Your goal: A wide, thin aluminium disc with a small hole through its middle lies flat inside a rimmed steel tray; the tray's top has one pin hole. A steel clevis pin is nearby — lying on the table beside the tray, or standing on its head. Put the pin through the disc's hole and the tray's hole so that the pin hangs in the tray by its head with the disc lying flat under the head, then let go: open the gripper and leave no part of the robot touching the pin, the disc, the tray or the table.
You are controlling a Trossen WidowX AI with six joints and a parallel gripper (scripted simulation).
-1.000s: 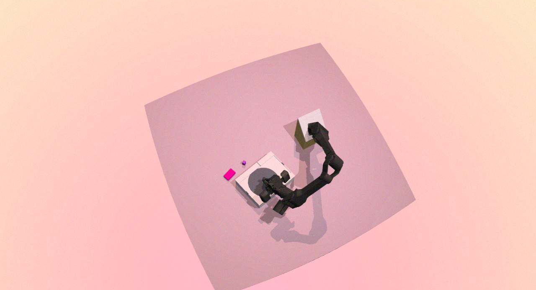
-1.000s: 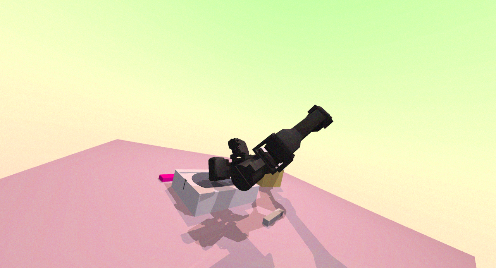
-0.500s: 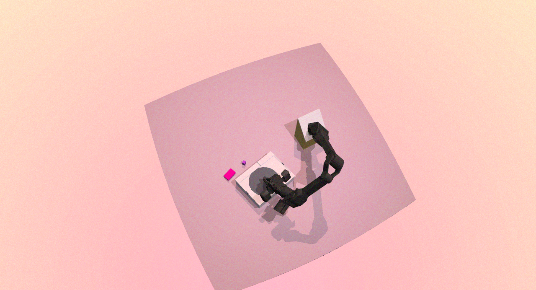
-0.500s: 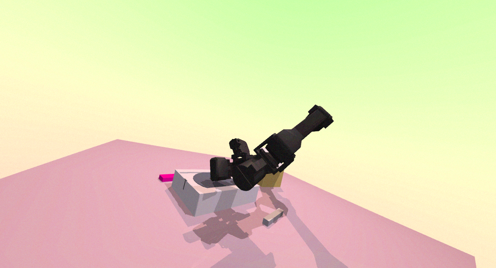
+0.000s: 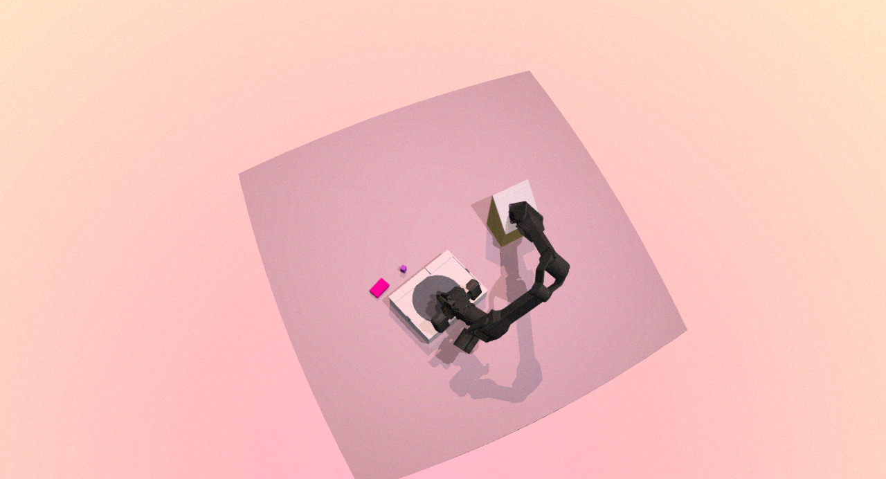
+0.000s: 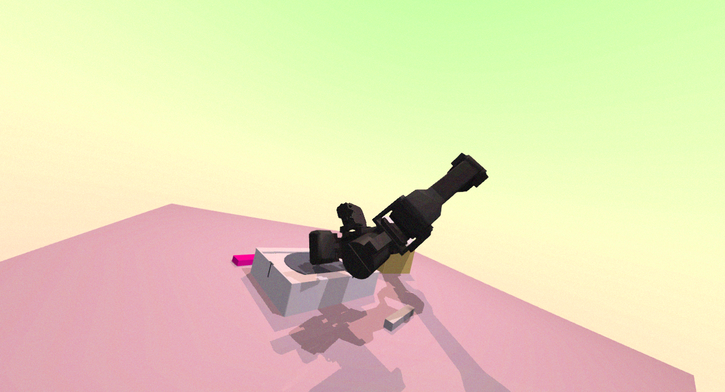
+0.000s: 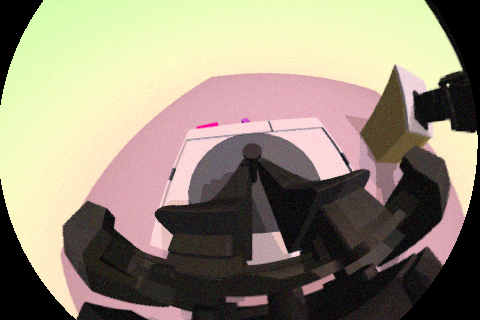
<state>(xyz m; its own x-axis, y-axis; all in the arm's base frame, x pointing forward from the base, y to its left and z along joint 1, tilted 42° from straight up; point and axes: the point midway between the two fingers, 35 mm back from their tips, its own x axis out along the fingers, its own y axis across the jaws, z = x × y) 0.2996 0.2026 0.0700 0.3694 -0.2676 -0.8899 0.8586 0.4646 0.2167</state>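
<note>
Now: gripper tip 40 mm above the steel tray, 10 mm to the left of it and 10 mm past it. From my gripper tip the other things lie so: purple cube 140 mm to the right, 80 mm below, 70 mm ahead; then clevis pin 10 mm below; then grey disc 30 mm below.
</note>
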